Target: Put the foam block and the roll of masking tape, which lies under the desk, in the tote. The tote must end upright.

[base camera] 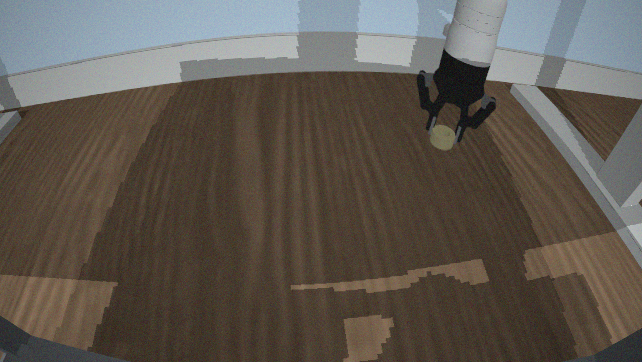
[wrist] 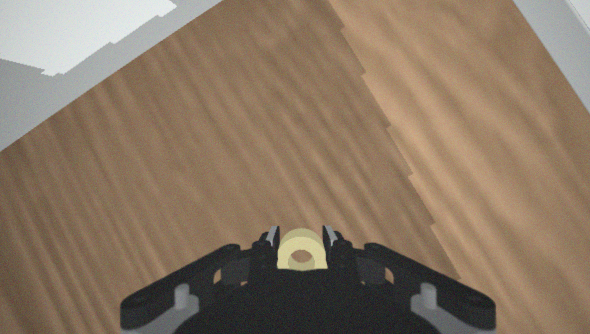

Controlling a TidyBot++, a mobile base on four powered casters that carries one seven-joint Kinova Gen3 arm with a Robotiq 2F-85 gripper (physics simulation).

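Places are measured from the arm's base along level axes (x ahead, y left, z up), in millimetres.
Where they show: gripper, fingertip midpoint: (base camera: 442,137) (wrist: 301,236).
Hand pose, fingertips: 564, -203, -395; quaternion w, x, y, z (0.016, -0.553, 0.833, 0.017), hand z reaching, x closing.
Note:
Things, the pixels of their centre, and the offset from my fingertips, as dx, dy, dz. "spot": a spot on its surface instead.
- masking tape at the middle of its body: (wrist: 301,256) (base camera: 442,137) -13, +5, +9
- pale rail end at a spot on its surface: (base camera: 7,122) spot: +14, +911, +21
The roll of masking tape (base camera: 442,139) (wrist: 286,257) is pale yellow and short, with a round hole seen from above in the wrist view. It sits at the floor, right of centre and toward the back in the base view. My gripper (base camera: 444,135) (wrist: 301,236) points down with its two fingers on opposite sides of the roll, close against it, and is shut on it. Whether the roll touches the floor cannot be told. The foam block and the tote do not show in either view.
A pale rail (base camera: 562,127) runs along the floor to the right of the arm, with a grey upright panel (base camera: 625,160) beside it. A white baseboard (base camera: 125,65) and blue wall (base camera: 150,25) stand behind. Another pale rail end (base camera: 7,122) shows at the far left.

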